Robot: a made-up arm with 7 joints.
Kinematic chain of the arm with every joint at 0, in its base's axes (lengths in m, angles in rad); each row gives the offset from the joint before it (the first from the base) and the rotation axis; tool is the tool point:
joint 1: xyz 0 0 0.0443 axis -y
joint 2: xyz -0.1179 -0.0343 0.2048 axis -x
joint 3: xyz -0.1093 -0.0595 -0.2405 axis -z
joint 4: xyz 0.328 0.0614 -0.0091 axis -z
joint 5: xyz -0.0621 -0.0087 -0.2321 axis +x
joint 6: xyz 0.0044 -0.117 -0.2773 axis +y
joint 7: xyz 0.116 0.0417 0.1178 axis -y
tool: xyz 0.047 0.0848 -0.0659
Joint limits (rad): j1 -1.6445..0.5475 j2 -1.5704..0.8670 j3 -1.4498..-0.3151 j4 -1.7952..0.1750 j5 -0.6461..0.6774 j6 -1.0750..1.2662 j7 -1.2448..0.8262
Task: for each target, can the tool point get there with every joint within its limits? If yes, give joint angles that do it. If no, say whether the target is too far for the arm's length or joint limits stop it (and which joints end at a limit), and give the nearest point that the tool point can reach.
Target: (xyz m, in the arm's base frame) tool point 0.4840 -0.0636 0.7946
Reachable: no: joint limits stop it (at a limit: joint 2, joint 3, joint 5, joint 7) | nearest point 0.3354 0.5091 0.5643 | short by 0.635 m
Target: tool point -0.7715 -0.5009 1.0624
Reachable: no: joint limits stop it (at a limit: joint 1, joint 3, joint 5, joint 6, joint 7) | nearest point -0.5598 -0.3924 0.6166 | short by 0.505 m
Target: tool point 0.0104 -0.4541 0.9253
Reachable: no: joint limits stop it (at a limit: joint 1, joint 2, joint 3, joint 5, joint 7) | nearest point -0.3391 -0.4831 0.5409 | short by 0.520 m
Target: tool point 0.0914 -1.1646 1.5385
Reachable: no: too far | nearest point -0.3700 -0.5807 0.5618 | short by 1.228 m
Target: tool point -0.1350 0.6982 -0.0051
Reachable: yes | joints -0.4748 -0.6467 -0.8171 -0.2809 0.5324 0.2072 0.3136
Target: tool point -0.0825 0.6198 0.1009
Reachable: yes | joints 0.0866 -0.9370 -0.7912 -0.4379 0.3849 -0.6370 -0.0579
